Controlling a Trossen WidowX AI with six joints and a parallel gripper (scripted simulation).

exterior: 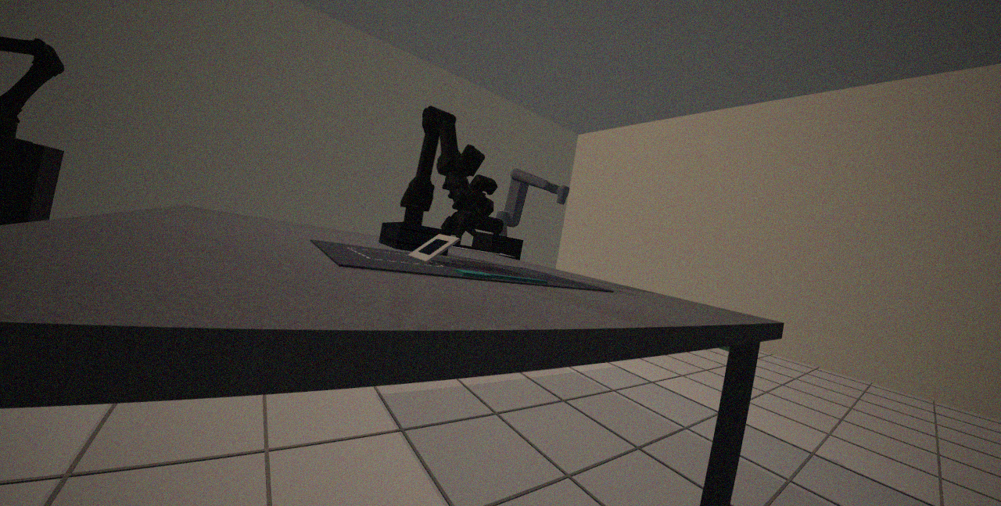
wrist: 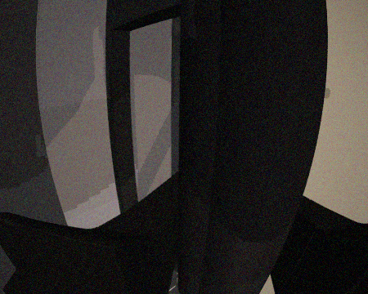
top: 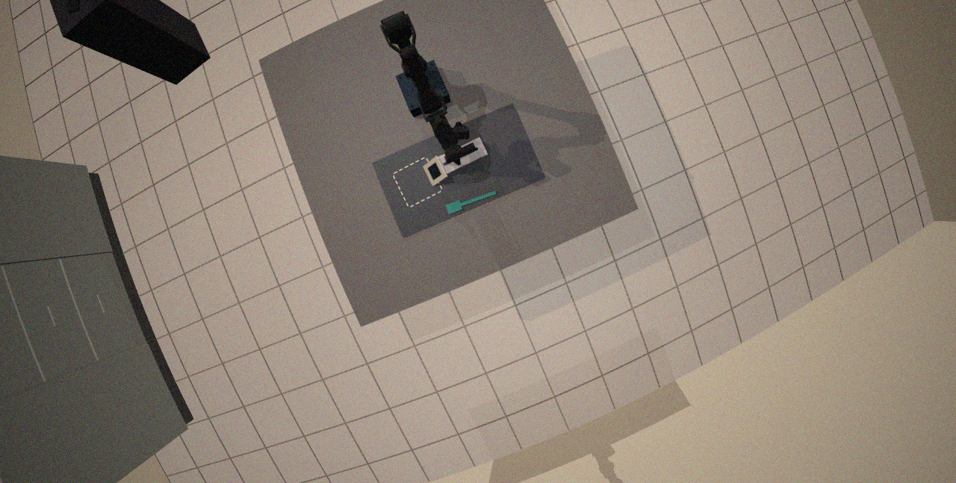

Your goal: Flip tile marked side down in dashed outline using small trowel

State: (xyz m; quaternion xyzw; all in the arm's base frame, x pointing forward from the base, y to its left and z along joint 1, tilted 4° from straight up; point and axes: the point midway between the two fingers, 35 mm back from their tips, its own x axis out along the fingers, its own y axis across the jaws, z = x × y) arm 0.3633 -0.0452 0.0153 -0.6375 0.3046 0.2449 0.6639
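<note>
Now: gripper tip 30 mm past the tile, 100 mm to the left of it and 60 mm above it. From my gripper tip the other things lie so: teal trowel 140 mm ahead, 60 mm to the right, 80 mm below; then dark mat 10 mm ahead, 10 mm to the right, 110 mm below; then dark-handled trowel 30 mm behind, 10 mm below.
</note>
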